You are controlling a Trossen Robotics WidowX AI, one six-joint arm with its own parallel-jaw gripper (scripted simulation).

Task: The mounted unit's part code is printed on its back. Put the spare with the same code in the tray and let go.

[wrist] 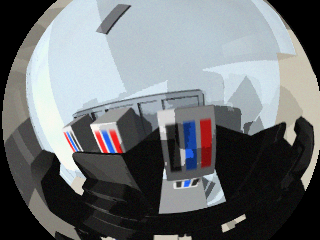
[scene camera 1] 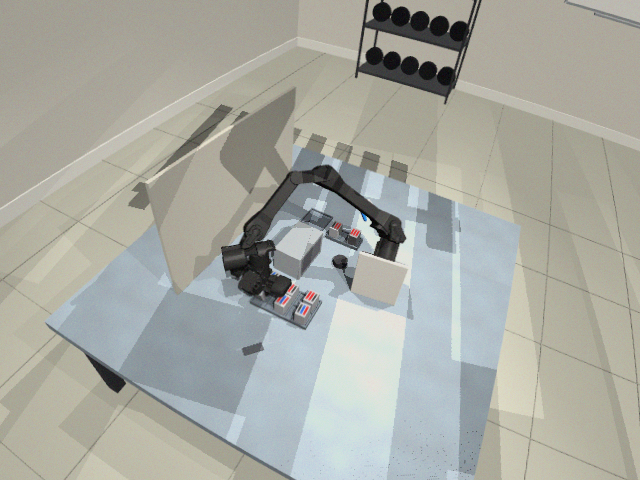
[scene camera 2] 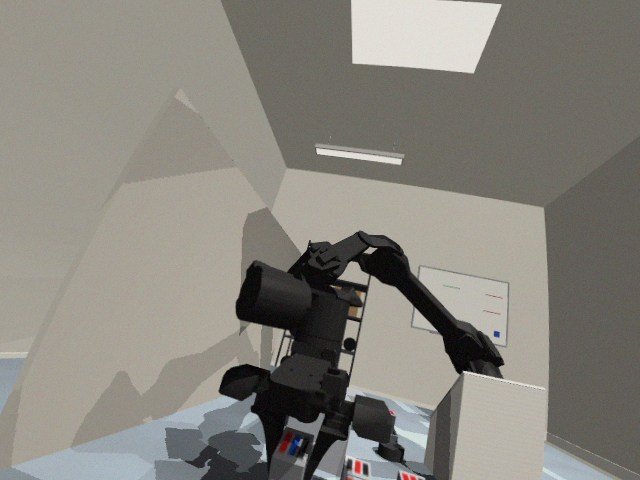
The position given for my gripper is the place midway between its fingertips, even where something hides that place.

I see my gripper (scene camera 1: 261, 293), a grey mounted unit (scene camera 1: 302, 244) and a tall beige panel (scene camera 2: 144, 325).
My gripper shows as well in the wrist view (wrist: 182, 127). The grey mounted unit shows as well in the wrist view (wrist: 172, 200). The tall beige panel is seen too in scene camera 1 (scene camera 1: 200, 203).
